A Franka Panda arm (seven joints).
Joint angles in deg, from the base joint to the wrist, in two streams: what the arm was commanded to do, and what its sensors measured. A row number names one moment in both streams.
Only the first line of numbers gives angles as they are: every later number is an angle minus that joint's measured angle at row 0.
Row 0, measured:
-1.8, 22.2, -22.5, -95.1, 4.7, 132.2, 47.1
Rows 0 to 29, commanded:
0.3, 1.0, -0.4, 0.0, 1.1, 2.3, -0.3
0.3, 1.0, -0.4, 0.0, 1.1, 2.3, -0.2
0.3, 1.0, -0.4, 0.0, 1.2, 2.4, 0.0
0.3, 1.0, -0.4, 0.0, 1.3, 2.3, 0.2
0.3, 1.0, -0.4, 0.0, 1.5, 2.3, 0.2
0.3, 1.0, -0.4, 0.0, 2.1, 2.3, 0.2
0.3, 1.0, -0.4, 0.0, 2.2, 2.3, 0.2
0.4, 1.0, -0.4, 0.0, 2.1, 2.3, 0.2
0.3, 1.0, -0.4, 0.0, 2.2, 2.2, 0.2
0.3, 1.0, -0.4, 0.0, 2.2, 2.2, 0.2
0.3, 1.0, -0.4, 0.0, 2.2, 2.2, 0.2
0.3, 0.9, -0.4, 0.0, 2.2, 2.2, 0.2
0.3, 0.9, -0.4, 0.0, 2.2, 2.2, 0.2
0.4, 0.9, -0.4, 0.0, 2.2, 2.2, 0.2
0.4, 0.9, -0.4, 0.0, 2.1, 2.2, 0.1
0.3, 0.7, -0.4, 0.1, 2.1, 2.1, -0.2
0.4, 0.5, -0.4, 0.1, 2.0, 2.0, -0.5
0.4, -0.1, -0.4, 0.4, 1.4, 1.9, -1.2
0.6, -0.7, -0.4, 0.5, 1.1, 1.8, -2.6
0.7, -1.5, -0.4, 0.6, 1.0, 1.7, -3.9
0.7, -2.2, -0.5, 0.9, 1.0, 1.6, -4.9
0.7, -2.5, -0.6, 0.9, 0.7, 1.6, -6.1
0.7, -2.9, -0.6, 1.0, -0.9, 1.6, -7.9
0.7, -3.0, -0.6, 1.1, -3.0, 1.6, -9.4
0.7, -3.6, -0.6, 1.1, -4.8, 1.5, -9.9
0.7, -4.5, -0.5, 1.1, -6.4, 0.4, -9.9
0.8, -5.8, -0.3, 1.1, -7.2, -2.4, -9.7
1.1, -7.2, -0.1, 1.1, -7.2, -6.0, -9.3
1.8, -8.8, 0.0, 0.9, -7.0, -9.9, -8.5
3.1, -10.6, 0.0, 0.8, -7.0, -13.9, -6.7
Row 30, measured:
0.7, -5.2, -0.3, 1.4, -5.7, -4.4, -8.9
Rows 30 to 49, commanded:
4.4, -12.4, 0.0, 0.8, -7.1, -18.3, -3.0
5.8, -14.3, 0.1, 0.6, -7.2, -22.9, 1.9
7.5, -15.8, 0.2, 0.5, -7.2, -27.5, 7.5
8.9, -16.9, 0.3, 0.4, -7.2, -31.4, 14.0
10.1, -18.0, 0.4, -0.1, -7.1, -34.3, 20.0
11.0, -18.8, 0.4, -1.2, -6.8, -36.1, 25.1
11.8, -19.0, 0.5, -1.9, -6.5, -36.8, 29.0
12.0, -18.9, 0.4, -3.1, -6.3, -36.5, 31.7
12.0, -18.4, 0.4, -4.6, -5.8, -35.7, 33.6
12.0, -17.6, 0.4, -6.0, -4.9, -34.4, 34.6
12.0, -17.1, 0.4, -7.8, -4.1, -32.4, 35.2
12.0, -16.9, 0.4, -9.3, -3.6, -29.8, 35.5
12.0, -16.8, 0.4, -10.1, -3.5, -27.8, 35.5
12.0, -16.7, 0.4, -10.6, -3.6, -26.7, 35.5
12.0, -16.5, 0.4, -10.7, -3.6, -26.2, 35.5
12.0, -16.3, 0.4, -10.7, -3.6, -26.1, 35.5
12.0, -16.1, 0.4, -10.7, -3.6, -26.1, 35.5
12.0, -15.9, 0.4, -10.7, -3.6, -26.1, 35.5
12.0, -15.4, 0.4, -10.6, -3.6, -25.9, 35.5
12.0, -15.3, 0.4, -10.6, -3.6, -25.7, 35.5
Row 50, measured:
12.0, -15.4, 0.2, -10.4, -4.1, -26.6, 34.3
